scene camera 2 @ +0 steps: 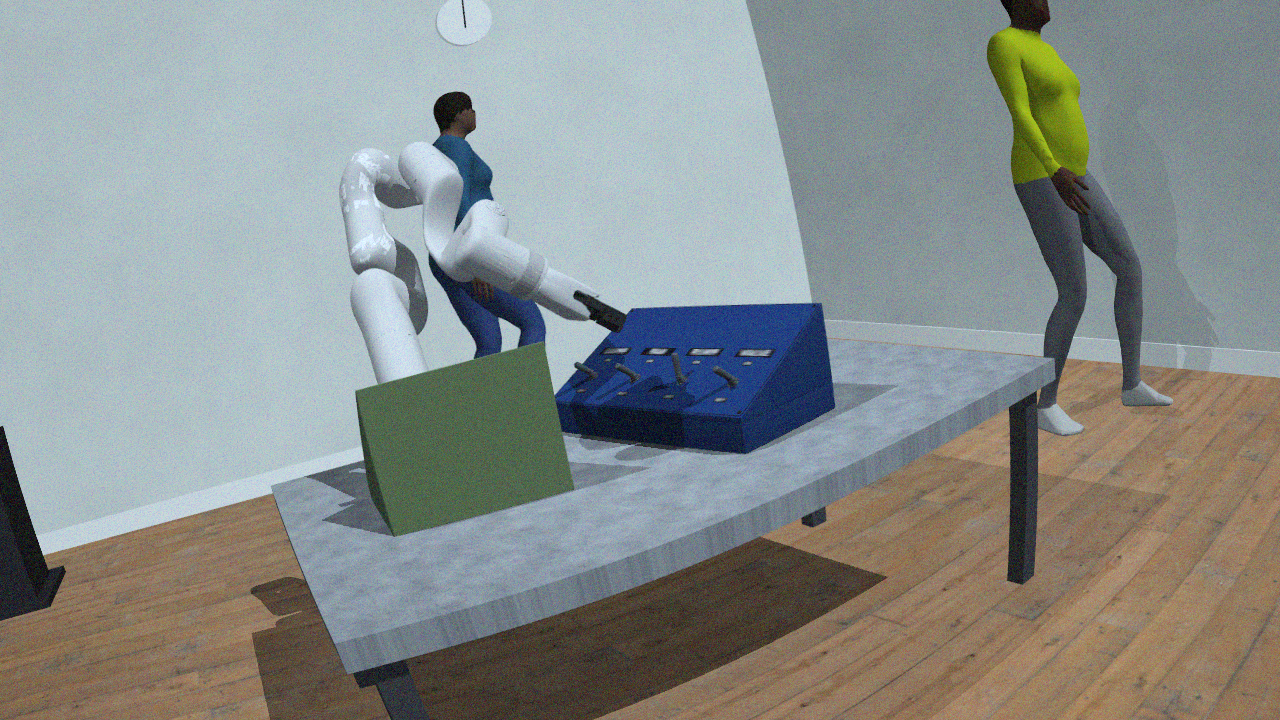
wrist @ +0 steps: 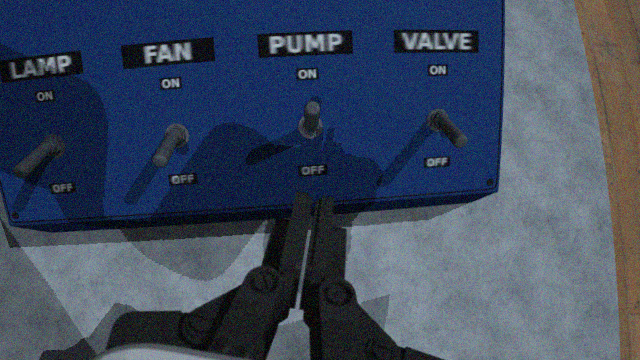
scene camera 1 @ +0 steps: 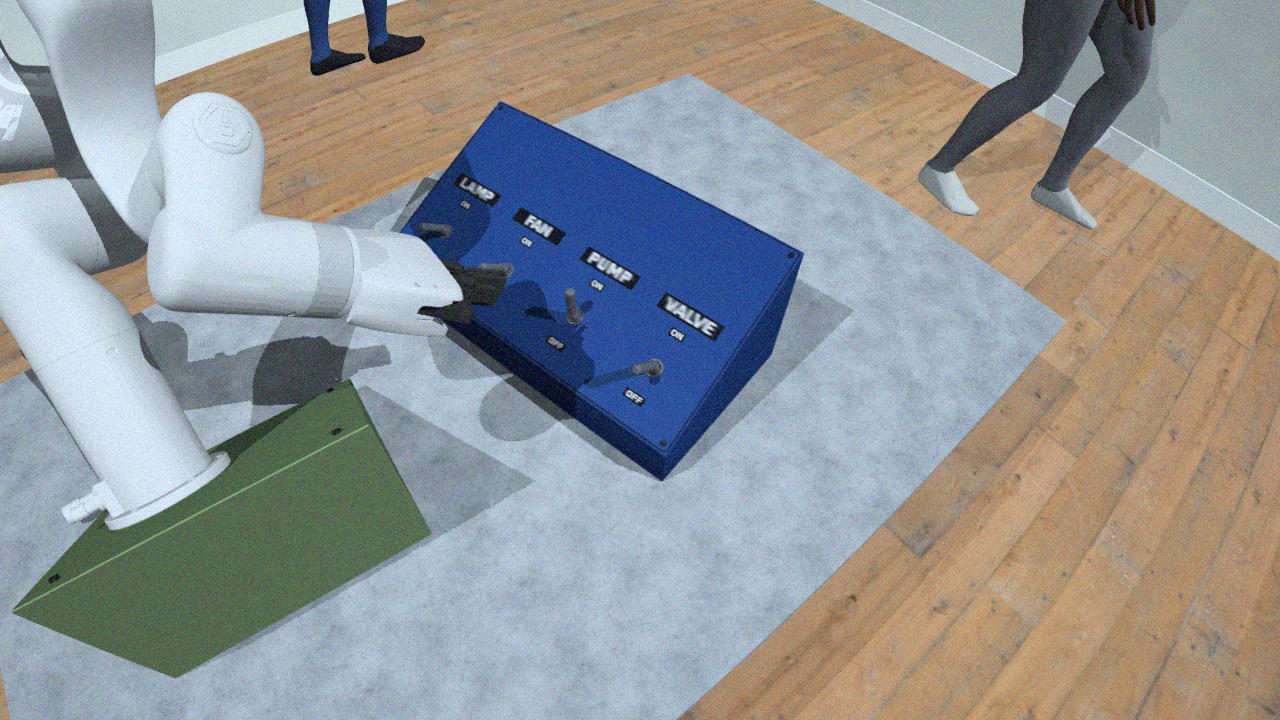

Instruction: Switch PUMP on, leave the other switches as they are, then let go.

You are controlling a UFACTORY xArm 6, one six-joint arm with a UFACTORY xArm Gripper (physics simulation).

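Places are measured from the arm's base along level axes (x right, y ahead, z up), in metres.
Where they show: gripper, between the fingertips: [scene camera 2: 621, 324] [wrist: 311, 217] [scene camera 1: 496, 288]; arm's base, origin of its link: [scene camera 2: 418, 423] [scene camera 1: 172, 493].
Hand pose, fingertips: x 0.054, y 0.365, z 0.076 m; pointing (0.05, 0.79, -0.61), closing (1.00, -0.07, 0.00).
Note:
Things, the pixels of their top centre, and the offset from my fingertips. Level surfaces: height alone.
- PUMP lever, centre of its top: [wrist: 312, 105] [scene camera 1: 570, 290] [scene camera 2: 674, 353] dx -0.007, dy +0.094, dz -0.071 m
- LAMP lever, centre of its top: [wrist: 19, 151] [scene camera 1: 430, 217] [scene camera 2: 582, 359] dx -0.241, dy +0.041, dz -0.083 m
- FAN lever, centre of its top: [wrist: 158, 138] [scene camera 1: 491, 257] [scene camera 2: 624, 360] dx -0.123, dy +0.061, dz -0.083 m
- VALVE lever, centre of its top: [wrist: 459, 120] [scene camera 1: 645, 357] [scene camera 2: 722, 363] dx +0.114, dy +0.102, dz -0.083 m
- grey table, height of its surface: dz -0.215 m
The blue panel [scene camera 1: 662, 214] [scene camera 2: 787, 326] [wrist: 235, 20] bears four switches. The PUMP lever [scene camera 1: 571, 304] [scene camera 2: 677, 368] [wrist: 312, 115] tilts up towards its ON mark. The LAMP lever [scene camera 1: 435, 230] [scene camera 2: 585, 368] [wrist: 37, 157], FAN lever [scene camera 1: 494, 268] [scene camera 2: 626, 372] [wrist: 169, 147] and VALVE lever [scene camera 1: 644, 368] [scene camera 2: 725, 377] [wrist: 451, 131] tilt down towards OFF. My gripper [scene camera 1: 503, 286] [scene camera 2: 623, 323] [wrist: 311, 217] is shut and empty. It is apart from the PUMP lever, and its tips show below the PUMP OFF mark in the wrist view.
The green wedge block [scene camera 1: 241, 546] [scene camera 2: 465, 438] stands under the arm's base on the grey table [scene camera 1: 805, 537] [scene camera 2: 716, 501]. One person [scene camera 1: 1065, 98] [scene camera 2: 1047, 107] stands beyond the table at the right. Another person [scene camera 2: 465, 170] stands behind the arm. The arm's shadow falls across the panel.

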